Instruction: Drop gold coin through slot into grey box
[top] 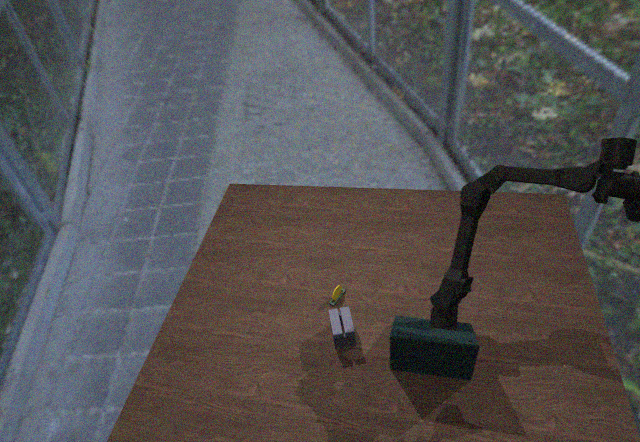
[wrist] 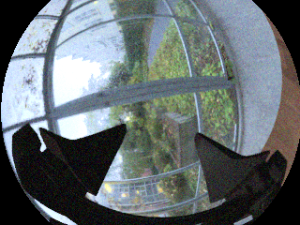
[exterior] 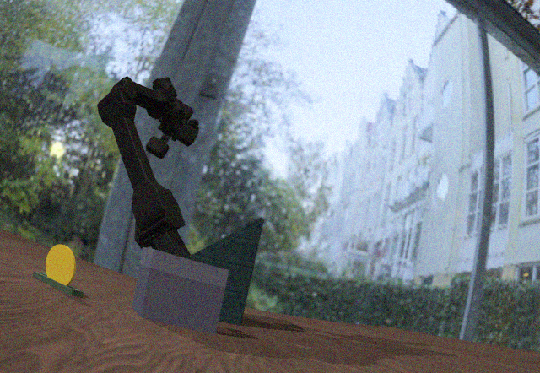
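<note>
The gold coin lies 830 mm ahead of my gripper tip, 160 mm to the left of it and 410 mm below it.
</note>
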